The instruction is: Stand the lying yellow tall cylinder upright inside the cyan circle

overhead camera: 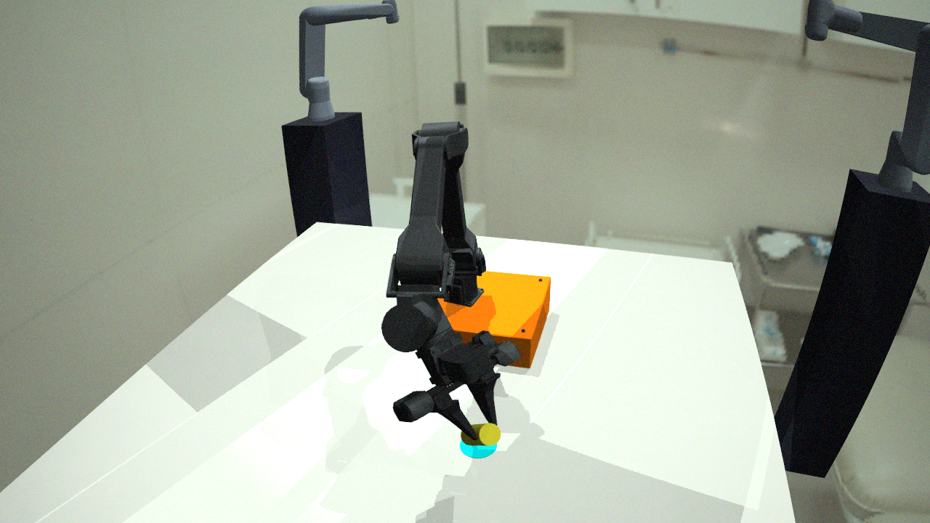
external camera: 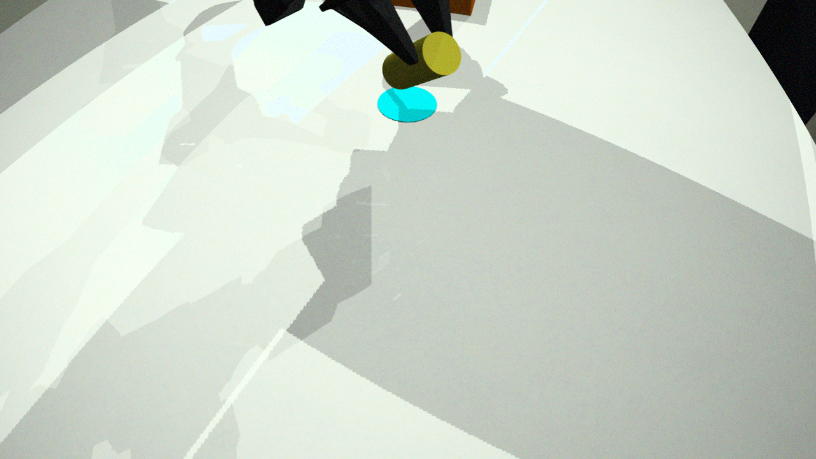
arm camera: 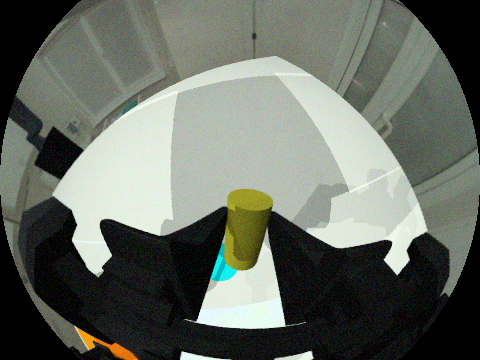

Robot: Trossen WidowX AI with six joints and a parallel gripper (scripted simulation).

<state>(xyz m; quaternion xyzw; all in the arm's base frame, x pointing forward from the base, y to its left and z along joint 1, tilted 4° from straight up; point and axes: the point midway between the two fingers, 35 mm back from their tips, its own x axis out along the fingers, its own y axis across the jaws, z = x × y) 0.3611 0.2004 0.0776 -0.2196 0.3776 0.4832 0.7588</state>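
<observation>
Now: the cyan circle 10 cm below my gripper tip, 6 cm behind it and 4 cm to the right of it. The rest, counted from my gripper tip: yellow cylinder: 1 cm to the right, 1 cm below, 1 cm behind.
</observation>
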